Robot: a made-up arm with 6 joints.
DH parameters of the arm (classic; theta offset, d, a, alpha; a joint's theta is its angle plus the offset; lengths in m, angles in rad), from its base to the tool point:
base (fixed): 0.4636 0 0.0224 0
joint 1: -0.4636 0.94 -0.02 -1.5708
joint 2: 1.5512 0 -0.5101 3.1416
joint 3: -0.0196 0 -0.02 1.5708
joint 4: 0 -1.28 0.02 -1.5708
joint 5: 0 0.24 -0.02 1.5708
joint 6: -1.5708 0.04 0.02 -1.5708
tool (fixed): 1.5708 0.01 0 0
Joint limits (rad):
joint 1: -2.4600..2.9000
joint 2: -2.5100..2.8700
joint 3: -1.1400..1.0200
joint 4: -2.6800..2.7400
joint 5: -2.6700..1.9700
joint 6: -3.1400..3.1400
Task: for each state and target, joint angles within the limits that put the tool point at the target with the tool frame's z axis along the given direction. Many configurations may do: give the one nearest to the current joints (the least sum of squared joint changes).
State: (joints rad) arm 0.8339 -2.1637 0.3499 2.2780 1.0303 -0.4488
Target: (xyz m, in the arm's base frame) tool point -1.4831 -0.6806 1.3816 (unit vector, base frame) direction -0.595 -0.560 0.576
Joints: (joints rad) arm 0.4885 -1.8288 0.6649 2.2627 1.3922 -0.1250
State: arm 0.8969 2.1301 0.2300 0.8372 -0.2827 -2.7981
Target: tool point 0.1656 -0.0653 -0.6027 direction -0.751 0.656 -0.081
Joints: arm 1.0024 2.3049 0.2833 0.7839 -0.0100 -2.5245
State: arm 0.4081 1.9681 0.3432 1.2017 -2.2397 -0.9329
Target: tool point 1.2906 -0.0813 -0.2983 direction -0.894 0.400 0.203
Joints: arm -0.0504 1.9273 0.8278 1.4185 -1.9553 -0.8734
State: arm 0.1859 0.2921 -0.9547 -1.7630 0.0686 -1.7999
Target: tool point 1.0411 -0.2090 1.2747 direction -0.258 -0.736 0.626
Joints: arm -0.2811 -0.3568 -0.2999 -1.9665 0.0169 -2.0677
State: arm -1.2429 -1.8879 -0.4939 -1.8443 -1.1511 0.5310
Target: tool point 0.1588 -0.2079 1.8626 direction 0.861 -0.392 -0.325
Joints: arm -1.6179 -1.7340 -0.6537 -2.1912 -0.2658 1.0907
